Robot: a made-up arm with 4 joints. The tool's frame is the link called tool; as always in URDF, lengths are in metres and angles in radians. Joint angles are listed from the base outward.
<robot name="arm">
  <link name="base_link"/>
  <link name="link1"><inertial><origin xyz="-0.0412 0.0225 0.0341"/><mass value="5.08"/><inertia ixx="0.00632" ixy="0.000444" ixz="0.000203" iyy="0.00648" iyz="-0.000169" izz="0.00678"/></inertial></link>
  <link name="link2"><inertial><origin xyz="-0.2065 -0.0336 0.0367"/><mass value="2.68"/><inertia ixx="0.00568" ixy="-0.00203" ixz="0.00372" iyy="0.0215" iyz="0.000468" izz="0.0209"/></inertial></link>
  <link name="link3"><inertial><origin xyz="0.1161 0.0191 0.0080"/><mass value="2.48"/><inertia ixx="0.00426" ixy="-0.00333" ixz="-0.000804" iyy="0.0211" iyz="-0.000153" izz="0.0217"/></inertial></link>
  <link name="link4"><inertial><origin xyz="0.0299 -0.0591 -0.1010"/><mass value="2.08"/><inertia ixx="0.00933" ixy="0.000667" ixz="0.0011" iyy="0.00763" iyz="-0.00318" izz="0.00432"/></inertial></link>
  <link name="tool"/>
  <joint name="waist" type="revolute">
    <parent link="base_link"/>
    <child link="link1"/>
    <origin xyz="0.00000 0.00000 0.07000" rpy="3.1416 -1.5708 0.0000"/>
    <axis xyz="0 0 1"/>
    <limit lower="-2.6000" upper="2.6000"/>
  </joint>
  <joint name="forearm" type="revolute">
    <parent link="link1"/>
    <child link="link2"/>
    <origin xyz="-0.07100 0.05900 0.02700" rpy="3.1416 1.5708 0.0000"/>
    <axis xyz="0 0 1"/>
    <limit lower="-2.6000" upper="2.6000"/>
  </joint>
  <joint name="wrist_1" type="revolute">
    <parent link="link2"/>
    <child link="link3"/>
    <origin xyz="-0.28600 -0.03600 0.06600" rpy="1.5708 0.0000 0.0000"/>
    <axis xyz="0 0 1"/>
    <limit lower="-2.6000" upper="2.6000"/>
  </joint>
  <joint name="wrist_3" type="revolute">
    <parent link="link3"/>
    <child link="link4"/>
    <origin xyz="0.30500 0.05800 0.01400" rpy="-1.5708 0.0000 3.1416"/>
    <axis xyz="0 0 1"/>
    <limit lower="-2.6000" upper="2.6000"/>
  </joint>
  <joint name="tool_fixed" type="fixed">
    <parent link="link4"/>
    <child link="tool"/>
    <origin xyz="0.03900 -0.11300 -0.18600"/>
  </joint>
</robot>
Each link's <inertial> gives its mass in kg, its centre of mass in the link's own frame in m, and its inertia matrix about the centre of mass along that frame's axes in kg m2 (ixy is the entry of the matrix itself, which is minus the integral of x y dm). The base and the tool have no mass. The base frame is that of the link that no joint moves.
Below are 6 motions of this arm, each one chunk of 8 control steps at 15 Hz.
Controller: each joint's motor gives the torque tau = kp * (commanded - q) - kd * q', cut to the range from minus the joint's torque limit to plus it. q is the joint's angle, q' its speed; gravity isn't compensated. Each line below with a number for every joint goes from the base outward.
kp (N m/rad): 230 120 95 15
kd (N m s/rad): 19 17 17 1.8
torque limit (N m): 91 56 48 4.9
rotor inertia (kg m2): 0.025 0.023 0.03 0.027
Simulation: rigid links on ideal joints. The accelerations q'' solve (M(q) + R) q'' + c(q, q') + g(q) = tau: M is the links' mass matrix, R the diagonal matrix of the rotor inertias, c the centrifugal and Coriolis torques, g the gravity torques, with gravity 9.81 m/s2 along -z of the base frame. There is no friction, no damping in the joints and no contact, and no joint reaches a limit. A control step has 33 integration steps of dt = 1/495 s. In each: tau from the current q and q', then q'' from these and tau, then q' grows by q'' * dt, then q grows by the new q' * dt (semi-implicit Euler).
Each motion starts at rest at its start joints. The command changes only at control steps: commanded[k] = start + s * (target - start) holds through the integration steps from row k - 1 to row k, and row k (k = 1, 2, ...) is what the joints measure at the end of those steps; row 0 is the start. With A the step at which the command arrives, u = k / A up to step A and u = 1 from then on. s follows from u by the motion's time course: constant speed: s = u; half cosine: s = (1 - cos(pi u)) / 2; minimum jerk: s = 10 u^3 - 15 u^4 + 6 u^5; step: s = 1 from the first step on.
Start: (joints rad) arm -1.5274 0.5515 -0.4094 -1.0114
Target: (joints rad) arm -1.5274 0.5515 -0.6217 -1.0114
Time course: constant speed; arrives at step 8
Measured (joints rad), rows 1 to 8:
1: -1.5036 0.5397 -0.4156 -1.0368
2: -1.4861 0.5286 -0.4243 -1.0613
3: -1.4798 0.5219 -0.4386 -1.0738
4: -1.4784 0.5179 -0.4571 -1.0796
5: -1.4787 0.5155 -0.4783 -1.0825
6: -1.4796 0.5140 -0.5011 -1.0838
7: -1.4807 0.5130 -0.5248 -1.0843
8: -1.4819 0.5123 -0.5492 -1.0844

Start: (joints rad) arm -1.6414 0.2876 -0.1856 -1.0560
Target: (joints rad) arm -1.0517 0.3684 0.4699 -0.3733
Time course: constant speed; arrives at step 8
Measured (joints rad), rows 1 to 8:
1: -1.5813 0.2766 -0.1746 -1.0448
2: -1.4998 0.2676 -0.1329 -1.0111
3: -1.4182 0.2652 -0.0728 -0.9501
4: -1.3376 0.2673 -0.0022 -0.8740
5: -1.2575 0.2721 0.0744 -0.7908
6: -1.1778 0.2785 0.1546 -0.7046
7: -1.0986 0.2859 0.2366 -0.6174
8: -1.0199 0.2939 0.3192 -0.5301

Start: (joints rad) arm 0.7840 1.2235 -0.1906 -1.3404
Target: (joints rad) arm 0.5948 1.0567 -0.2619 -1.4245
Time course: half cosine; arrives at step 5
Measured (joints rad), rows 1 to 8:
1: 0.7781 1.2174 -0.1707 -1.3266
2: 0.7521 1.1981 -0.1522 -1.3204
3: 0.7068 1.1666 -0.1453 -1.3280
4: 0.6580 1.1304 -0.1464 -1.3394
5: 0.6245 1.1005 -0.1503 -1.3469
6: 0.6118 1.0819 -0.1535 -1.3517
7: 0.6100 1.0717 -0.1557 -1.3575
8: 0.6107 1.0660 -0.1571 -1.3627

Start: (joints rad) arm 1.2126 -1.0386 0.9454 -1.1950
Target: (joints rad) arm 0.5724 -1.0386 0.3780 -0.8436
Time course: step
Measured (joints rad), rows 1 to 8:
1: 0.9748 -1.0960 0.8848 -1.0585
2: 0.6687 -1.0537 0.7233 -1.0280
3: 0.4989 -0.9899 0.5721 -1.0223
4: 0.4637 -0.9652 0.4800 -0.9937
5: 0.4859 -0.9702 0.4435 -0.9584
6: 0.5111 -0.9825 0.4330 -0.9280
7: 0.5242 -0.9915 0.4289 -0.9085
8: 0.5279 -0.9960 0.4251 -0.8990

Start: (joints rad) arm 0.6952 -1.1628 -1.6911 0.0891
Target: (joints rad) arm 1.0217 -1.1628 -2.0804 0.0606
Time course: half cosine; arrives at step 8
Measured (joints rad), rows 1 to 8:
1: 0.6849 -1.1484 -1.6760 0.1051
2: 0.6995 -1.1311 -1.6730 0.1221
3: 0.7370 -1.1196 -1.6899 0.1283
4: 0.7895 -1.1118 -1.7252 0.1273
5: 0.8483 -1.1058 -1.7735 0.1224
6: 0.9044 -1.1006 -1.8273 0.1155
7: 0.9493 -1.0958 -1.8783 0.1084
8: 0.9762 -1.0913 -1.9189 0.1024

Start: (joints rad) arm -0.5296 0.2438 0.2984 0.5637
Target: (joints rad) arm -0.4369 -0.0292 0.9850 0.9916
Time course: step
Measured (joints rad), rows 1 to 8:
1: -0.4766 0.1656 0.4859 0.6511
2: -0.4039 0.0674 0.6712 0.8111
3: -0.3665 -0.0045 0.7923 0.9262
4: -0.3575 -0.0462 0.8685 0.9877
5: -0.3615 -0.0660 0.9161 1.0127
6: -0.3683 -0.0739 0.9459 1.0196
7: -0.3733 -0.0769 0.9647 1.0198
8: -0.3760 -0.0783 0.9767 1.0188

